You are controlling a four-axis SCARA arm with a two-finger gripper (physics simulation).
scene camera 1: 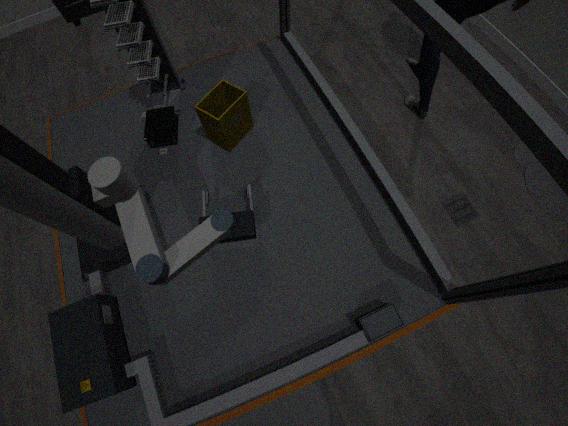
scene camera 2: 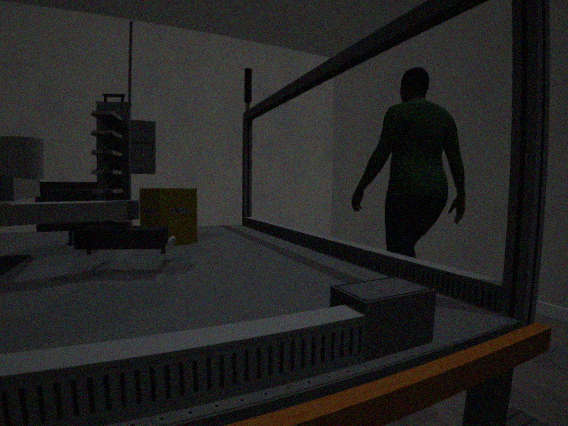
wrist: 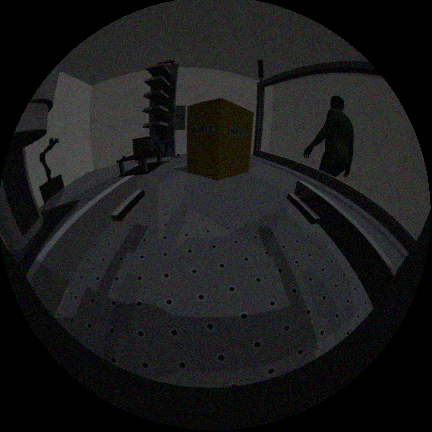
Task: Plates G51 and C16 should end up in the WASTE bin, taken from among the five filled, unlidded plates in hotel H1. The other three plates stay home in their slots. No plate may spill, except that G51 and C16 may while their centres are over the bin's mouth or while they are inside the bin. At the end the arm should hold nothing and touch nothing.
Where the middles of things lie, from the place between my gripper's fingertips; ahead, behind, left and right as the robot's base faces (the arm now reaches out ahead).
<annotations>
I see my gripper 59 cm past the grey control box [scene camera 1: 82,342] and 35 cm to the left of it. The rest, counted from my hand: hotel column [scene camera 2: 109,181]: 66 cm to the left, 22 cm above, 10 cm behind.
</annotations>
